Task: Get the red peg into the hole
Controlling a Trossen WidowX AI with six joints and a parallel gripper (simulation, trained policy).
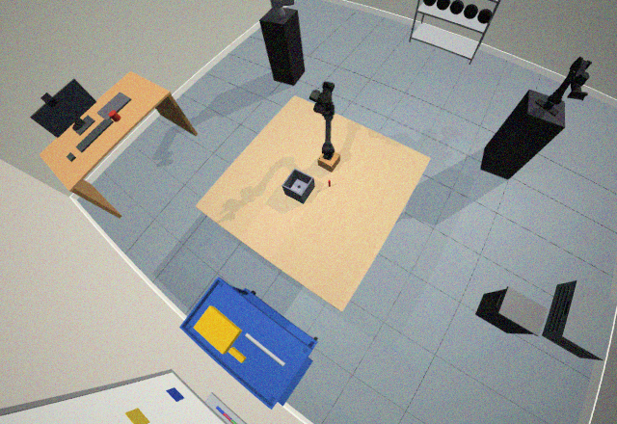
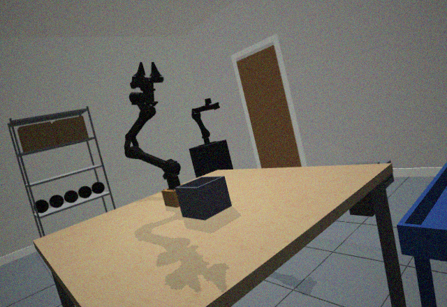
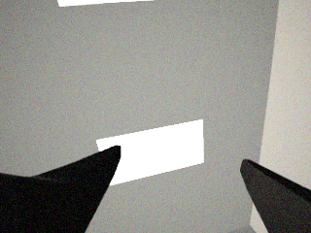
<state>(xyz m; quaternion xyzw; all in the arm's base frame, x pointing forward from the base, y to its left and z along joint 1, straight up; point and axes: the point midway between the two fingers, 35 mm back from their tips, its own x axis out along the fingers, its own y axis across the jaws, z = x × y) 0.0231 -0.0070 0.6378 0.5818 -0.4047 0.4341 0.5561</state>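
Right now the red peg is 720 mm below my gripper tip, 150 mm ahead of it and 90 mm to the left of it. The rest, counted from my gripper tip: grey plate 710 mm below, 270 mm ahead, 90 mm to the right.
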